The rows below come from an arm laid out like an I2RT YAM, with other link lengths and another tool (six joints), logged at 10 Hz.
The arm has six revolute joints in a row. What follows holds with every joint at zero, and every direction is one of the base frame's.
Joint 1 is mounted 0.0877 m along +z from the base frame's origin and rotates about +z.
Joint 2 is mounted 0.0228 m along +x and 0.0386 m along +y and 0.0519 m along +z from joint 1 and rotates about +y.
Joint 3 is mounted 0.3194 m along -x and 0.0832 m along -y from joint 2 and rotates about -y.
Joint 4 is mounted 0.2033 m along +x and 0.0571 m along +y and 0.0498 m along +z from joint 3 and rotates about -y.
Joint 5 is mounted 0.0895 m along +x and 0.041 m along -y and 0.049 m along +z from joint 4 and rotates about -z.
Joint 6 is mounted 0.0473 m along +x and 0.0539 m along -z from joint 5 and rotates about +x.
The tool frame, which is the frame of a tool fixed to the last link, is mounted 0.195 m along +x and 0.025 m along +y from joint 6; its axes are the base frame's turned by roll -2.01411, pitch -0.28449 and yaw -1.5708 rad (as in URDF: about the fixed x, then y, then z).
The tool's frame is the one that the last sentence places.
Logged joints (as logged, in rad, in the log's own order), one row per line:
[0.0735 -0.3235 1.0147 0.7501 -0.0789 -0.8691]
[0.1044 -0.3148 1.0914 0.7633 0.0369 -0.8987]
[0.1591 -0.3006 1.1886 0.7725 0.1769 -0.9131]
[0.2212 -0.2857 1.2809 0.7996 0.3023 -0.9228]
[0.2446 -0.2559 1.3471 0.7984 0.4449 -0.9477]
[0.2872 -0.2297 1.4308 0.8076 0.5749 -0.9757]
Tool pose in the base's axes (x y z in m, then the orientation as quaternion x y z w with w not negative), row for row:
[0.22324 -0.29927 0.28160 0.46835 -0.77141 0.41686 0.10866]
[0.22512 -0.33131 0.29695 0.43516 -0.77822 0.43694 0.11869]
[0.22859 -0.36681 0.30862 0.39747 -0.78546 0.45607 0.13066]
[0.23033 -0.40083 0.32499 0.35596 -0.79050 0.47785 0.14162]
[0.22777 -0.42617 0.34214 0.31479 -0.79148 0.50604 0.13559]
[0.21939 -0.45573 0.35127 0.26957 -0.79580 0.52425 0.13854]
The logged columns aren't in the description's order. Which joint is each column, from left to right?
Columns, left to right: joint 5, joint 6, joint 2, joint 3, joint 4, joint 1.
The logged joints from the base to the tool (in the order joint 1, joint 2, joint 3, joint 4, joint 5, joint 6), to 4 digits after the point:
[-0.8691 1.0147 0.7501 -0.0789 0.0735 -0.3235]
[-0.8987 1.0914 0.7633 0.0369 0.1044 -0.3148]
[-0.9131 1.1886 0.7725 0.1769 0.1591 -0.3006]
[-0.9228 1.2809 0.7996 0.3023 0.2212 -0.2857]
[-0.9477 1.3471 0.7984 0.4449 0.2446 -0.2559]
[-0.9757 1.4308 0.8076 0.5749 0.2872 -0.2297]

